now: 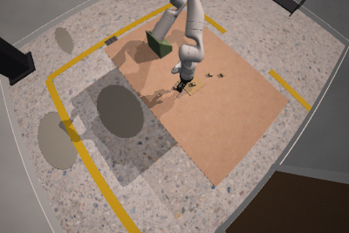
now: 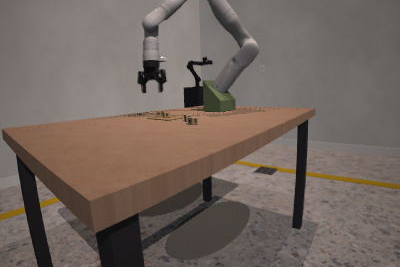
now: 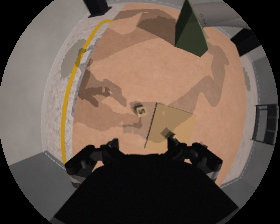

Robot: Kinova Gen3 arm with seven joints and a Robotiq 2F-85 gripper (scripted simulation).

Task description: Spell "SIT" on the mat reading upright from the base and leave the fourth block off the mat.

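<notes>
My gripper is now 12 cm above the tan mat, 9 cm to the right of it and 2 cm past it.
</notes>
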